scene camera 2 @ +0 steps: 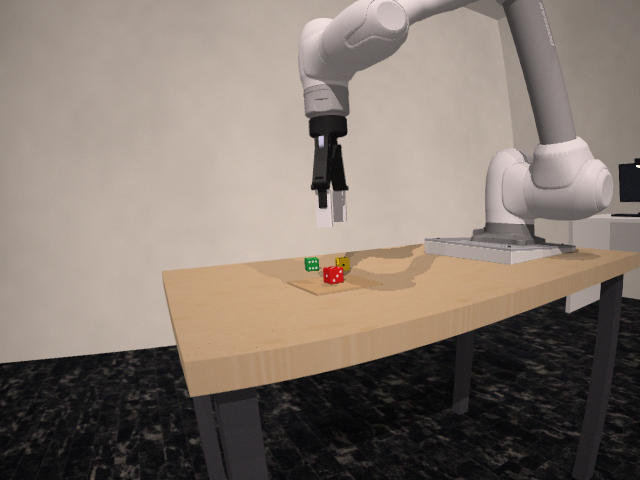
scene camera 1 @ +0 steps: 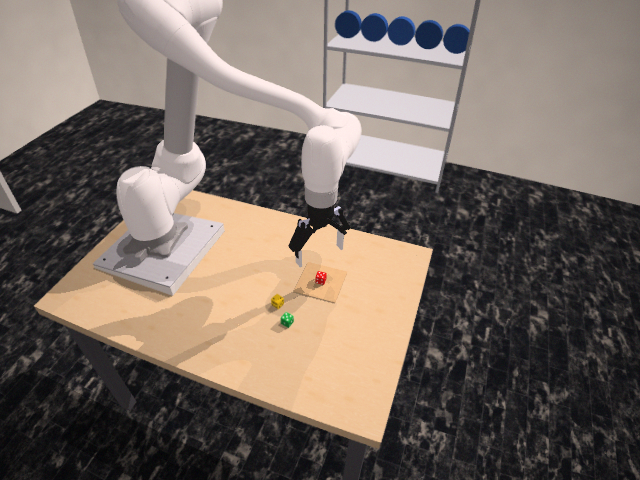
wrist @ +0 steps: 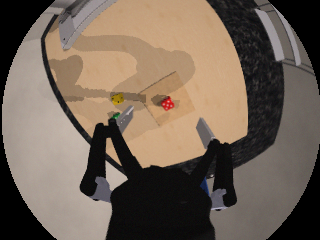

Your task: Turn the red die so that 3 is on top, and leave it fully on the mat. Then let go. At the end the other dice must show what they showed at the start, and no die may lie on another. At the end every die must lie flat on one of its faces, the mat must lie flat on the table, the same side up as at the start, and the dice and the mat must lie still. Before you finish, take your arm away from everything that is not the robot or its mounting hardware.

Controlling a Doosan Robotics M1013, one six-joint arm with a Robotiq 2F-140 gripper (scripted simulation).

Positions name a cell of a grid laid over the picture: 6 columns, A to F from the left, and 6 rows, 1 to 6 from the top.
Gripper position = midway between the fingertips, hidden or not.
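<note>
What I can see is my gripper (scene camera 2: D3), (scene camera 1: C4), (wrist: D3). Scene camera 2 shows the gripper, and so do scene camera 1 and the wrist view.
</note>
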